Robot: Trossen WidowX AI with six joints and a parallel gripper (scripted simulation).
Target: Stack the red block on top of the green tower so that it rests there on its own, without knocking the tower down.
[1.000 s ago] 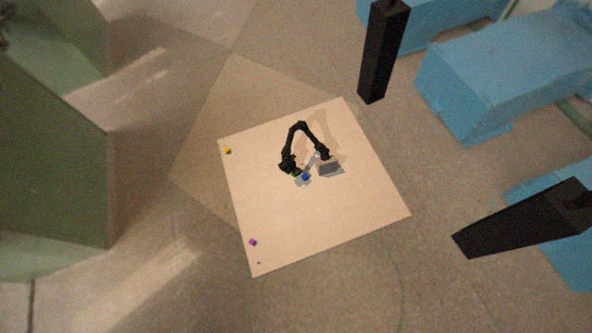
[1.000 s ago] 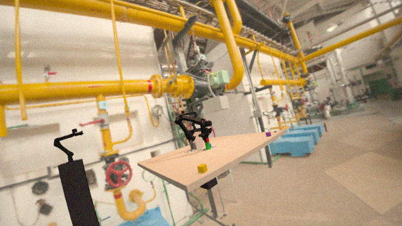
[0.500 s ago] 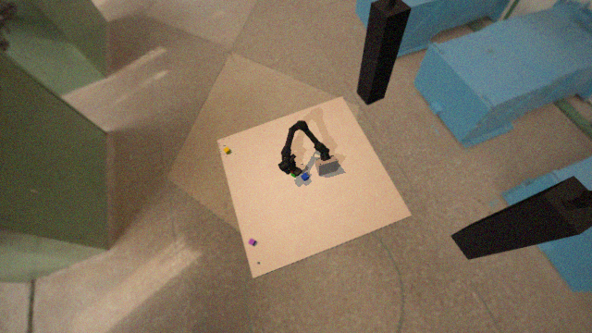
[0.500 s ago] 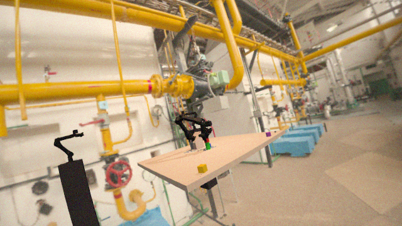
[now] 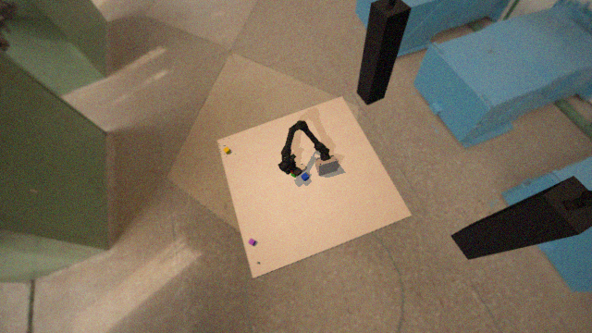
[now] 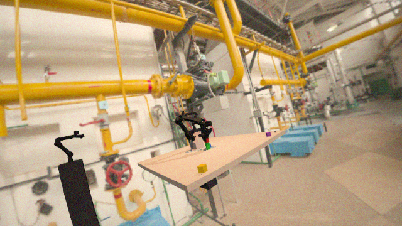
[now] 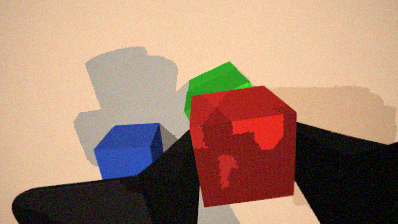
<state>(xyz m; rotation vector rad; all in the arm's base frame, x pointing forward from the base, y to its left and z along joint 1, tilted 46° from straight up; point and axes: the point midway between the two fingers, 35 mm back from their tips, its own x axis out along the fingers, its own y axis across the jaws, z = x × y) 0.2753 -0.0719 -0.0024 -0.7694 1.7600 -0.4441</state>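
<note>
Right now the red block is 10 mm above my gripper tip. Also, from my gripper tip: blue block (70 mm behind, 70 mm to the left, 70 mm below); purple block (530 mm ahead, 370 mm to the left, 70 mm below); yellow block (450 mm ahead, 500 mm to the right, 70 mm below).
</note>
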